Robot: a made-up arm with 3 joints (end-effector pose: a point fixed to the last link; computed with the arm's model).
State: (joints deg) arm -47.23 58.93 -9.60
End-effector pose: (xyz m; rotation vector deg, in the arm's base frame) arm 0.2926 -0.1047 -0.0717 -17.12 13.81 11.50
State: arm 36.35 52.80 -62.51
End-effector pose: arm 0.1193 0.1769 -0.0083 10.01 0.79 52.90
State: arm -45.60 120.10 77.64
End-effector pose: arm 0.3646 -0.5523 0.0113 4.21 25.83 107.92
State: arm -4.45 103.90 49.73
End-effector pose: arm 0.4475 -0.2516 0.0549 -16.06 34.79 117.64
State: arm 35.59 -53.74 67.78
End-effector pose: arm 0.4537 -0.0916 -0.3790 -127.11 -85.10 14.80
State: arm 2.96 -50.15 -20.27
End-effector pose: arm 0.4764 0.0404 -0.4695 -53.95 -96.59 20.55
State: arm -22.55 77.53 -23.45
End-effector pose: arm 0.3499 -0.0289 0.0201 -1.04 23.09 26.93
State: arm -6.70 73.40 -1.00
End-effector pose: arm 0.2755 -0.0629 -0.0114 -17.99 19.83 61.51
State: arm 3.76 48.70 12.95
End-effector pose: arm 0.2248 -0.1009 -0.1289 -43.44 -2.92 75.48
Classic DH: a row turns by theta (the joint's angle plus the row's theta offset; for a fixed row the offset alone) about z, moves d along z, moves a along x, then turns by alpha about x. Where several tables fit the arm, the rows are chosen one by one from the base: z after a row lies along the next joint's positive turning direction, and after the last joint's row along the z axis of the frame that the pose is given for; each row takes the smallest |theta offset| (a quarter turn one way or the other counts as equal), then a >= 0, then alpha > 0; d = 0 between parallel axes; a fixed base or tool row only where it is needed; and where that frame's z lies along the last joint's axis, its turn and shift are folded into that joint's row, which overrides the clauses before.
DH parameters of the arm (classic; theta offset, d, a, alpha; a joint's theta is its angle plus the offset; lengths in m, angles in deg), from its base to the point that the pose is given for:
base (fixed): -38.05 0 0.2064 0
joint 1: 38.05 -0.179 0.3461 -90
joint 2: 86.88 0.0923 -0.0569 -96.13
joint 3: -35.24 0.3943 0.1897 39.18
tool (fixed): -71.28 -0.1997 0 0

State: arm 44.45 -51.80 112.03
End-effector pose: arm 0.3435 -0.1536 -0.2768 -165.03 -59.98 -1.91
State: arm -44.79 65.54 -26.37
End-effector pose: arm 0.3573 -0.0768 -0.0246 -3.81 13.81 1.09
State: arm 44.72 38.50 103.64
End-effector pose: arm 0.4362 -0.0741 0.0302 107.66 37.51 -107.07
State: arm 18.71 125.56 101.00
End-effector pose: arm 0.7246 -0.1024 -0.0487 7.72 -13.42 -165.15
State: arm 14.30 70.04 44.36
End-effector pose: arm 0.3368 -0.1726 -0.0184 -51.60 9.20 117.89
